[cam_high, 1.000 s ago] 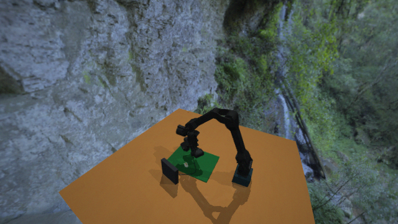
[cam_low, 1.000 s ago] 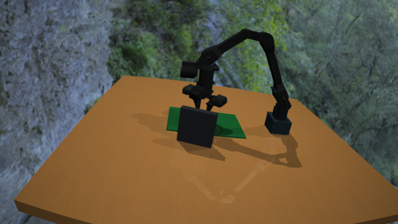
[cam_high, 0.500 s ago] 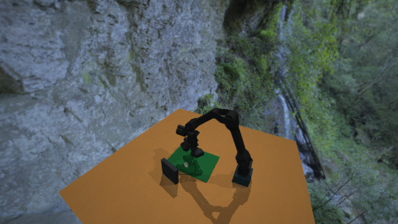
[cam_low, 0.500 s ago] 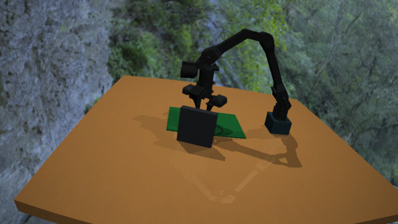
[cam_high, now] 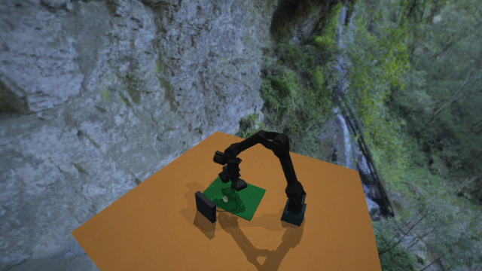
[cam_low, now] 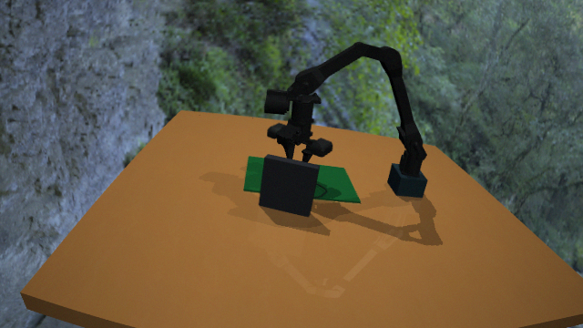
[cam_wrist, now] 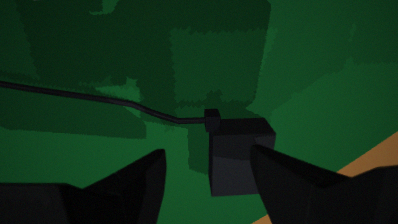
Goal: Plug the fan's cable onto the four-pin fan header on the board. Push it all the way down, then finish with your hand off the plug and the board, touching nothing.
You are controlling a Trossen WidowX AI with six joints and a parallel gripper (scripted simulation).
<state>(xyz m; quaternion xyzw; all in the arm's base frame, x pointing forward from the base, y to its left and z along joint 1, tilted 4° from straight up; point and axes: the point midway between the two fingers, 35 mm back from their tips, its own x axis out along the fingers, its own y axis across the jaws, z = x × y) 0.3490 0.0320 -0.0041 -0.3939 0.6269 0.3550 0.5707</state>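
Now: the black plug 10 mm ahead of my gripper tip, 20 mm to the right of it and 10 mm below it. From my gripper tip the other things lie so: white four-pin fan header (10 mm behind, 100 mm to the left, 20 mm below); then black fan (10 mm behind, 230 mm to the left, 40 mm above); then green board (20 mm behind, 40 mm to the left, 40 mm below).
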